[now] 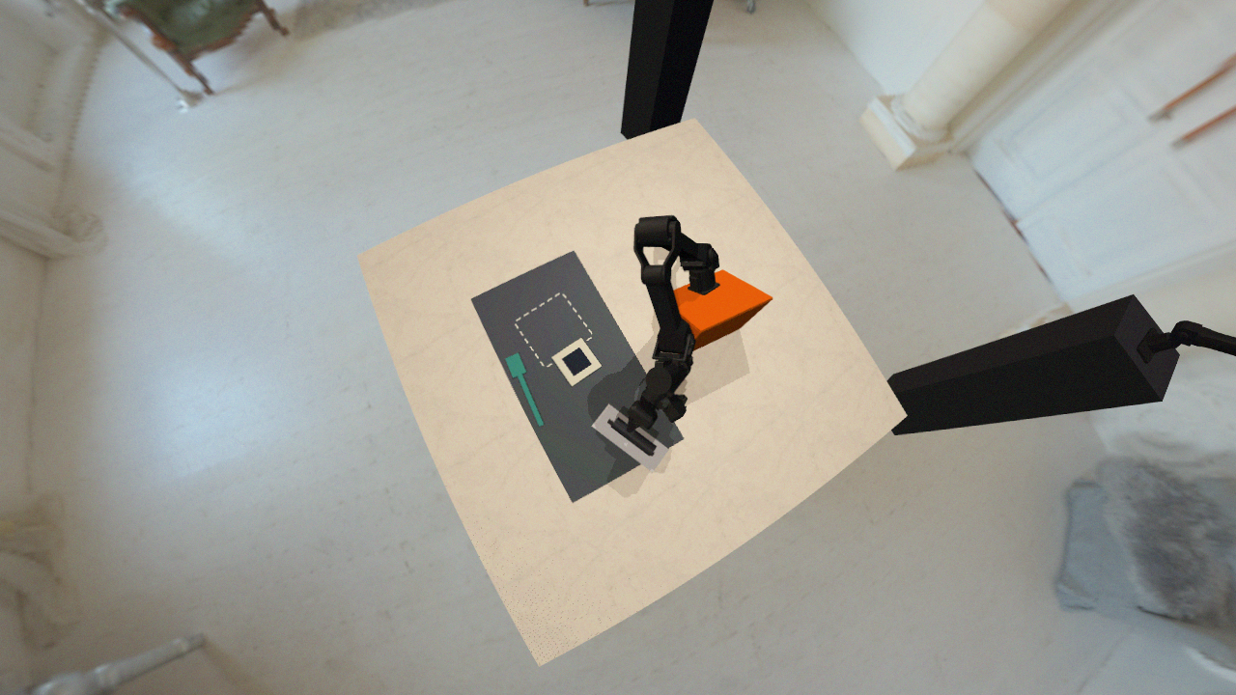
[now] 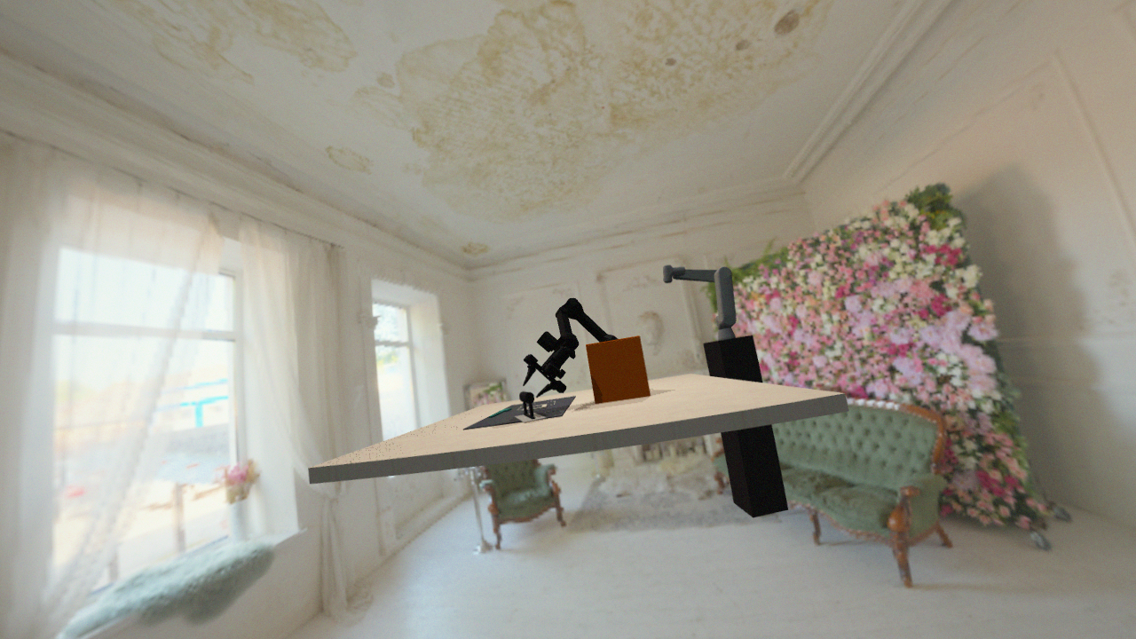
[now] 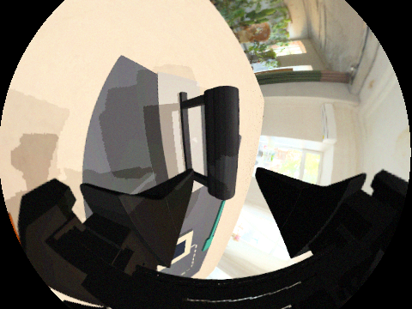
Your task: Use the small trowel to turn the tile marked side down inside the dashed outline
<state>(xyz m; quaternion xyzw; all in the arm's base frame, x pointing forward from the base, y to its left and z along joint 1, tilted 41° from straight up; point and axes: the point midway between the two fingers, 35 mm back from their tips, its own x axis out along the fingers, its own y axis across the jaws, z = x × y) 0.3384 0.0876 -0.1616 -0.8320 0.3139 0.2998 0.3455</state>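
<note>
Right now the small trowel is 20 mm ahead of my gripper tip and 50 mm below it. Round my gripper tip: teal flat tool (160 mm ahead, 260 mm to the right, 80 mm below); then mat (30 mm ahead, 230 mm to the right, 110 mm below); then tile (10 mm ahead, 230 mm to the right, 80 mm below).
</note>
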